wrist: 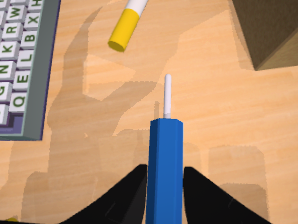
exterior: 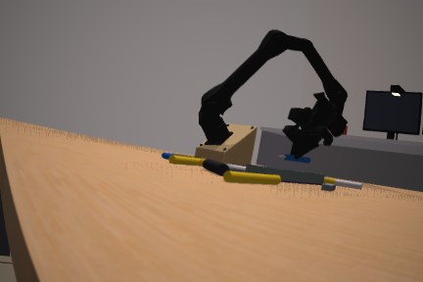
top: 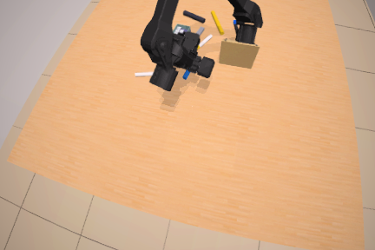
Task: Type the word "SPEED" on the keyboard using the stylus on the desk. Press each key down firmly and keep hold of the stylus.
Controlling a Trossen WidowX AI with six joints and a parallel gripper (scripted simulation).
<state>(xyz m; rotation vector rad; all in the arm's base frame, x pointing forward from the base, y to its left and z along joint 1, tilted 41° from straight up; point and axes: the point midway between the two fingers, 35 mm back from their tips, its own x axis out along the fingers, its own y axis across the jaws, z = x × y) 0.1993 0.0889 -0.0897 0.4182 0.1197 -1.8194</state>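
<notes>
Now: gripper tip 1 cm past the grey block, 23 cm to the left of it and 5 cm above it. Also, from my gripper tip: stylus: 1 cm to the right; then dark cylinder: 3 cm ahead, 33 cm to the right, 4 cm below.
</notes>
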